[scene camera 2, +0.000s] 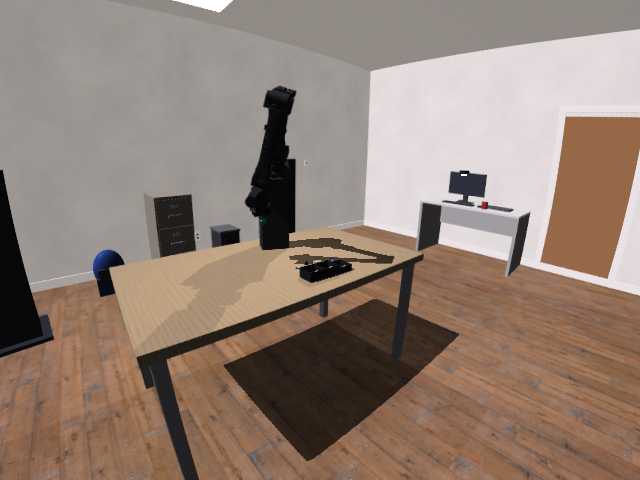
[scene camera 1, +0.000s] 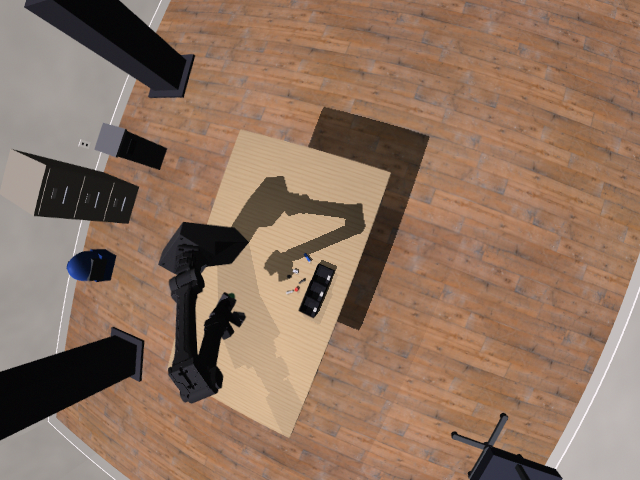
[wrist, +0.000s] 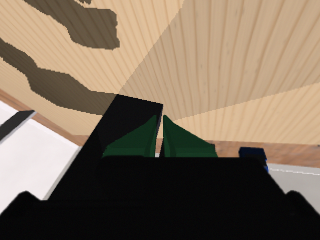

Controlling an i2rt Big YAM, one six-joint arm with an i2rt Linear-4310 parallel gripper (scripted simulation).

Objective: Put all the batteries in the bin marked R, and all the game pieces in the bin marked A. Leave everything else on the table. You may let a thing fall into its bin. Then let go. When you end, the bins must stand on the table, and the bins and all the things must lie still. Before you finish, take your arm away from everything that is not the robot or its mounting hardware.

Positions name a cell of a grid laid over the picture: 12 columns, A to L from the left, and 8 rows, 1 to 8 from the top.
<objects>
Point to a black divided bin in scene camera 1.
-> G5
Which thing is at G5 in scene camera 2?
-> A black divided bin.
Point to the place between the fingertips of my gripper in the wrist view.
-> F4
</objects>
